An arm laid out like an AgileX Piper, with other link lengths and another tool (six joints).
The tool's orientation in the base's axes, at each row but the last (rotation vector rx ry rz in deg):
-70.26 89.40 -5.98
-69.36 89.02 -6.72
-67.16 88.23 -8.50
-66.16 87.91 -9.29
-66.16 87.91 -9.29
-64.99 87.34 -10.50
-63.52 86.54 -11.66
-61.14 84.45 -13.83
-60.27 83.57 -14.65
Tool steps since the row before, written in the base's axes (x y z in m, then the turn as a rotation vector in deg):
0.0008 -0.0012 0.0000 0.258 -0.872 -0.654
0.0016 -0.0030 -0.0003 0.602 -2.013 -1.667
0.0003 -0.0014 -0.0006 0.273 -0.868 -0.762
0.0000 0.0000 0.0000 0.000 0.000 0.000
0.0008 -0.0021 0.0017 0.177 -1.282 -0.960
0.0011 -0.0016 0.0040 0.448 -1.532 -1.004
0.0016 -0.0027 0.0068 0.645 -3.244 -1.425
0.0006 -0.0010 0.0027 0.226 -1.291 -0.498
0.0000 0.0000 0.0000 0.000 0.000 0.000
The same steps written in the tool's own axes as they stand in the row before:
0.0010 -0.0011 0.0000 1.109 -0.159 0.017
0.0026 -0.0022 -0.0001 2.666 -0.271 0.106
0.0015 -0.0005 -0.0002 1.181 -0.097 0.072
0.0000 0.0000 0.0000 0.000 0.000 0.000
0.0005 -0.0026 -0.0009 1.601 -0.123 -0.134
-0.0014 -0.0041 -0.0011 1.849 -0.370 -0.010
-0.0024 -0.0068 -0.0018 3.395 -1.098 -0.484
-0.0010 -0.0027 -0.0006 1.299 -0.471 -0.236
0.0000 0.0000 0.0000 0.000 0.000 0.000

